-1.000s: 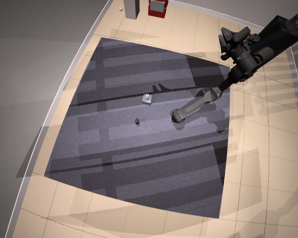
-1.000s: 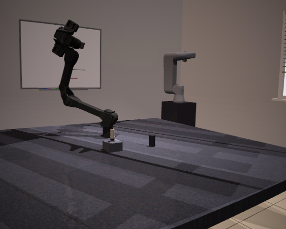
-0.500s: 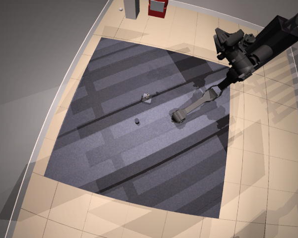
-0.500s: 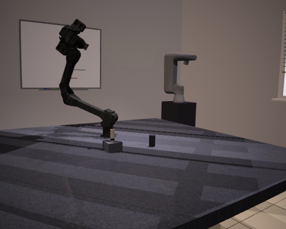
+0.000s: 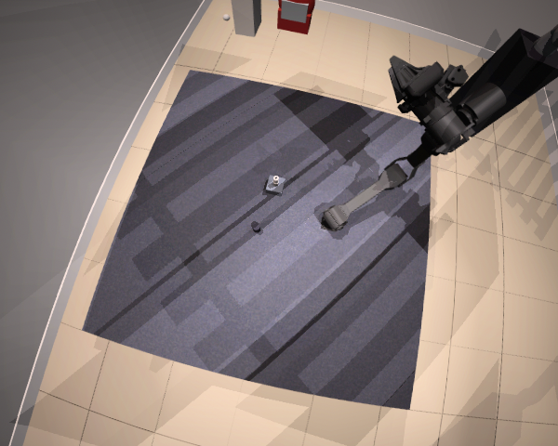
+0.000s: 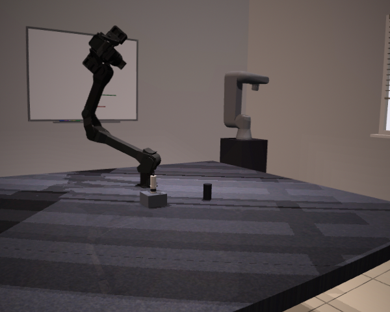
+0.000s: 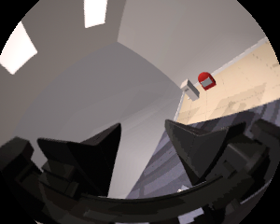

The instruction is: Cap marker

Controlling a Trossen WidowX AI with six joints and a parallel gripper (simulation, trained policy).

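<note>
The dark cylindrical cap is 500 mm below my gripper tip, 310 mm to the left of it and 240 mm ahead of it. From my gripper tip the other things lie so: grey holder block 510 mm below, 210 mm ahead, 120 mm to the left.
</note>
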